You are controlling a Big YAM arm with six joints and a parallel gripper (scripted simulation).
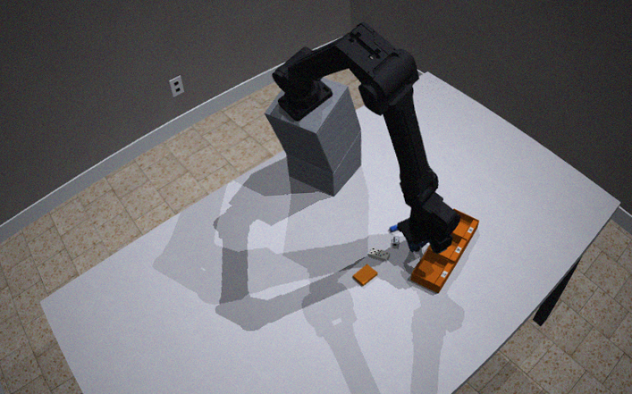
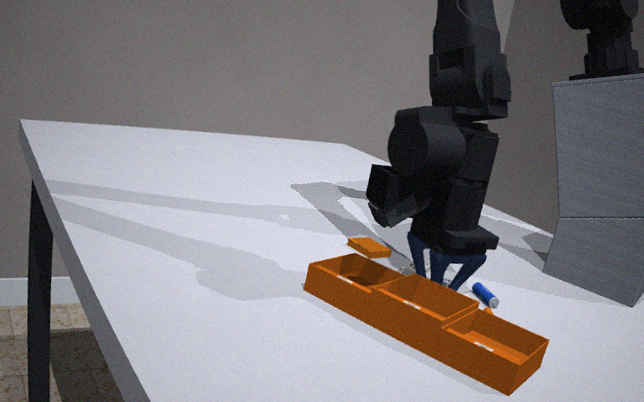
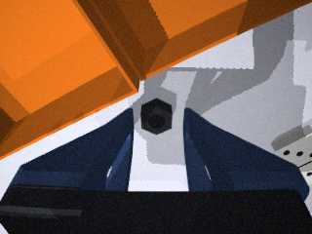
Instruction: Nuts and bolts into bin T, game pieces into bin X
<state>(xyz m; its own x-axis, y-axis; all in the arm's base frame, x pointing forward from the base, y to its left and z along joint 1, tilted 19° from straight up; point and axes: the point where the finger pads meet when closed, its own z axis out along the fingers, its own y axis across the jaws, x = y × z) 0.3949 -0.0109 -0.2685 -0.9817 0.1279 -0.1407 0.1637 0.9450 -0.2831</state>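
My hand is 10 mm above the black fastener. From my hand the other things lie so: small silver metal piece 50 mm behind, 30 mm to the right; then blue battery 80 mm behind, 10 mm to the left; then small orange stick 60 mm to the left, 40 mm behind.
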